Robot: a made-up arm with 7 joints. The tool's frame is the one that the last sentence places.
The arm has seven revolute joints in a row. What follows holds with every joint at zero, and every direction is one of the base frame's. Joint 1 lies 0.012 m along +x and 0.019 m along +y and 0.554 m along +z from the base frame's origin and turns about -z. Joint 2 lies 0.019 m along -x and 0.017 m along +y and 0.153 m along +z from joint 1 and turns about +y. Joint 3 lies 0.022 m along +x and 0.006 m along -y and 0.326 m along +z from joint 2 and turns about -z. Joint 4 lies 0.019 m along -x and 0.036 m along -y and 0.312 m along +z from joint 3 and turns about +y. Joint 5 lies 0.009 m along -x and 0.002 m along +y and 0.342 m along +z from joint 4 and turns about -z. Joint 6 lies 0.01 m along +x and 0.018 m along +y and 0.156 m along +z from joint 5 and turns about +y. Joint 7 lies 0.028 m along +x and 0.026 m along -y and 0.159 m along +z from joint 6 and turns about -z. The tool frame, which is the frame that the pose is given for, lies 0.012 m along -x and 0.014 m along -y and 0.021 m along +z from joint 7; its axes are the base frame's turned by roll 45.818, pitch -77.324 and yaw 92.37 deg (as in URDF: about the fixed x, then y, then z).
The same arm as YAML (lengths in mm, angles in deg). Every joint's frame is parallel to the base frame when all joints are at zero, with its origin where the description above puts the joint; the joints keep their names.
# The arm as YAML. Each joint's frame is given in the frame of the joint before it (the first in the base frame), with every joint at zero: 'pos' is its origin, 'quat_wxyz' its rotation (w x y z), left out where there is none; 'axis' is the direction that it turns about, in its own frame. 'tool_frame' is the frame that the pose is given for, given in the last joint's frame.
length_unit: mm
angle_unit: deg
joints:
  - joint: joint 1
    pos: [12.0, 19.0, 554.0]
    axis: "-z"
  - joint: joint 2
    pos: [-19.0, 17.0, 153.0]
    axis: "+y"
  - joint: joint 3
    pos: [22.0, -6.0, 326.0]
    axis: "-z"
  - joint: joint 4
    pos: [-19.0, -36.0, 312.0]
    axis: "+y"
  - joint: joint 5
    pos: [-9.0, 2.0, 342.0]
    axis: "-z"
  - joint: joint 6
    pos: [10.0, 18.0, 156.0]
    axis: "+y"
  - joint: joint 7
    pos: [28.0, -26.0, 159.0]
    axis: "-z"
tool_frame:
  pos: [-12.0, -14.0, 21.0]
  quat_wxyz: [0.322486, 0.625672, -0.179072, 0.687365]

